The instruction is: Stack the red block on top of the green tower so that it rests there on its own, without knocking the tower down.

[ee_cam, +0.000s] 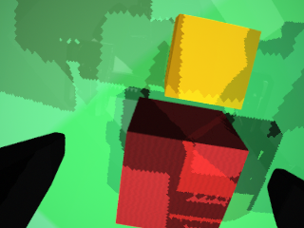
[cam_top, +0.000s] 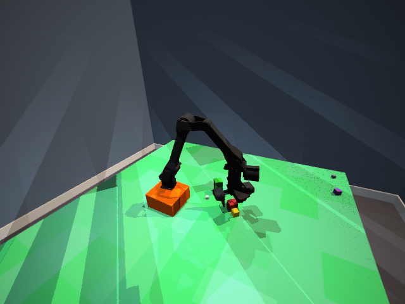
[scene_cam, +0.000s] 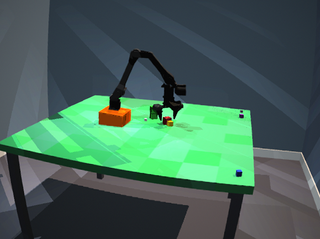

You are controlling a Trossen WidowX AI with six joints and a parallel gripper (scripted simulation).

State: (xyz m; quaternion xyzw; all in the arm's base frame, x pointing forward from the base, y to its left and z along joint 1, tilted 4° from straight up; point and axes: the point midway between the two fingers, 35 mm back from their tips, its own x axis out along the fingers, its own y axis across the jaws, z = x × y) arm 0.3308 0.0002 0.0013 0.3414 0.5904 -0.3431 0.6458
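The red block is right at my gripper tip. Also, from my gripper tip: yellow cube (20 mm ahead, 40 mm to the right, 10 mm below); small white cube (140 mm behind, 40 mm to the left, 20 mm below); green block (90 mm behind, 100 mm to the left, 40 mm above).
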